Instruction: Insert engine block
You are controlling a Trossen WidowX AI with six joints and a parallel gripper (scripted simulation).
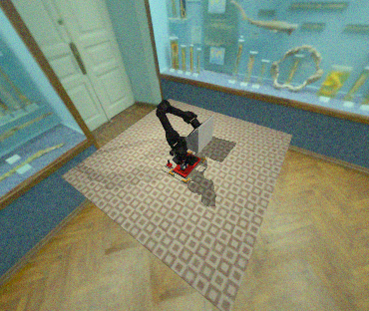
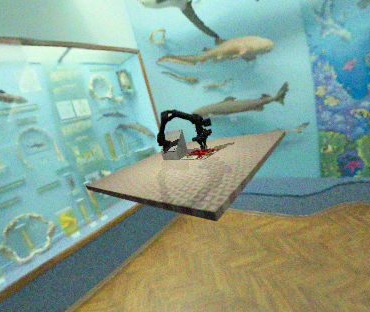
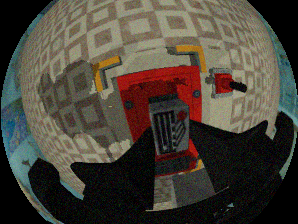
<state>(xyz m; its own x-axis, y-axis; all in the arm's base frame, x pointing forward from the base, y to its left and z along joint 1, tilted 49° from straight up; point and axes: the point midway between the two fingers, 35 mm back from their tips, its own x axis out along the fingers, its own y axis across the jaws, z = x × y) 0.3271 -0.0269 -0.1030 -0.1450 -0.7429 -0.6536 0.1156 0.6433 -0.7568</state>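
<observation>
The engine block lies 10 mm to the left of my gripper tip and 10 mm below it.
</observation>
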